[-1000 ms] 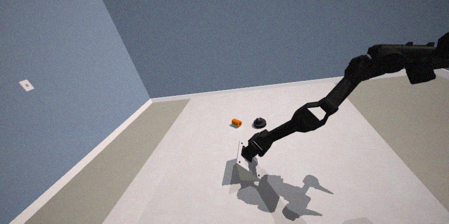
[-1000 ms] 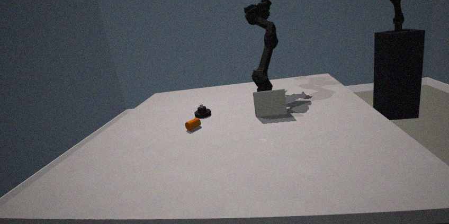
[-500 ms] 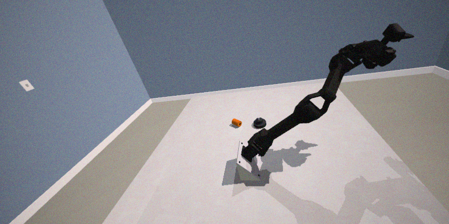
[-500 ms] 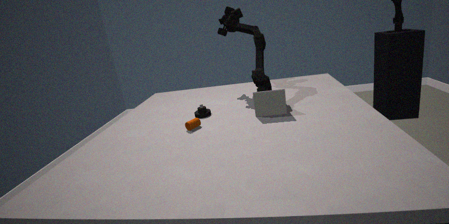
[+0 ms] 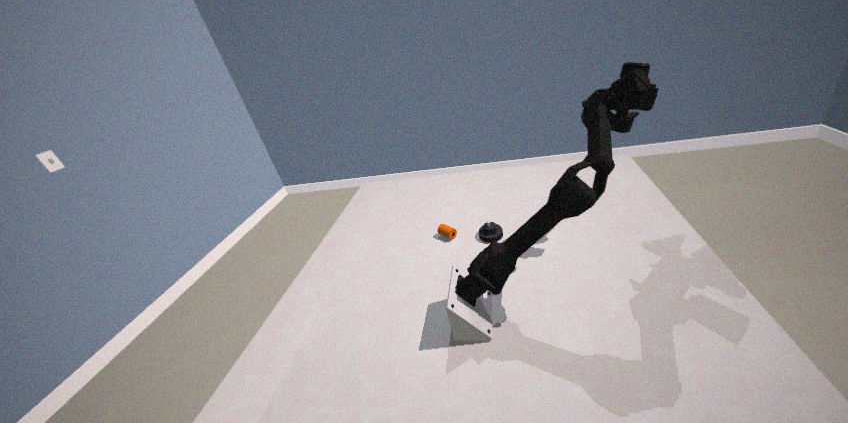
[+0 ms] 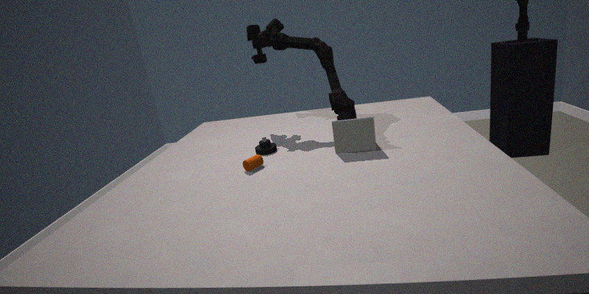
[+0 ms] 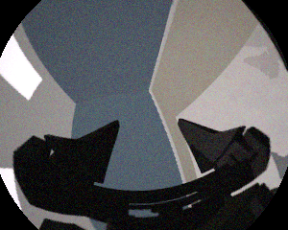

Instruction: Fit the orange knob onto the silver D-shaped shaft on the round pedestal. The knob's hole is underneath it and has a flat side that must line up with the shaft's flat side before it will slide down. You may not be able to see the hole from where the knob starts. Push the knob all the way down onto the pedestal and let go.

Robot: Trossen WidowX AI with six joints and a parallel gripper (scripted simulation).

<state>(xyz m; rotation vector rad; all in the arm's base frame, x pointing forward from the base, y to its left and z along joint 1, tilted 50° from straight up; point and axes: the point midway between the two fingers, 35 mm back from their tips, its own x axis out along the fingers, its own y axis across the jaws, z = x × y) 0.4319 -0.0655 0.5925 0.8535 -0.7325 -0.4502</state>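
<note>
The orange knob lies 650 mm to the left of my gripper tip, 360 mm below it and 130 mm behind it. From my gripper tip the other things lie so: round pedestal 480 mm to the left, 350 mm below, 140 mm behind.
</note>
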